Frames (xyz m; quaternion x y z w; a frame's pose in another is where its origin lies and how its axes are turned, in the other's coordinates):
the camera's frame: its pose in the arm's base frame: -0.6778 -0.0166 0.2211 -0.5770 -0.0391 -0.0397 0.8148
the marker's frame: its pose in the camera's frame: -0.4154 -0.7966 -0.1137 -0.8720 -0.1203 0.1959 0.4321
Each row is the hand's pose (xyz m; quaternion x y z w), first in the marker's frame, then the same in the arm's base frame.
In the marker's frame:
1: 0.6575 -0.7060 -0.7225 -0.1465 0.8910 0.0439 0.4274
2: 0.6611 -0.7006 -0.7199 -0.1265 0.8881 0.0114 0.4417
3: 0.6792 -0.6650 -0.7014 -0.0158 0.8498 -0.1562 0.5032
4: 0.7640 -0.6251 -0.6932 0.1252 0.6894 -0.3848 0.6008
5: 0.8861 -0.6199 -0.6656 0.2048 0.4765 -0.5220 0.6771
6: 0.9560 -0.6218 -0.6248 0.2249 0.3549 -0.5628 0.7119
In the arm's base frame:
1: -0.2970 0.4173 1.0974 0.5509 0.1012 0.7921 0.2427
2: -0.2946 0.4110 1.0954 0.5683 0.1284 0.7826 0.2195
3: -0.2846 0.3698 1.0835 0.6431 0.2640 0.7132 0.0899
4: -0.2087 0.3196 1.0596 -0.7379 -0.4343 -0.5107 0.0787
5: -0.1045 0.2928 0.9955 -0.7905 -0.5195 -0.2724 0.1761
6: -0.0536 0.2752 0.9350 -0.8070 -0.5364 -0.1426 0.2017

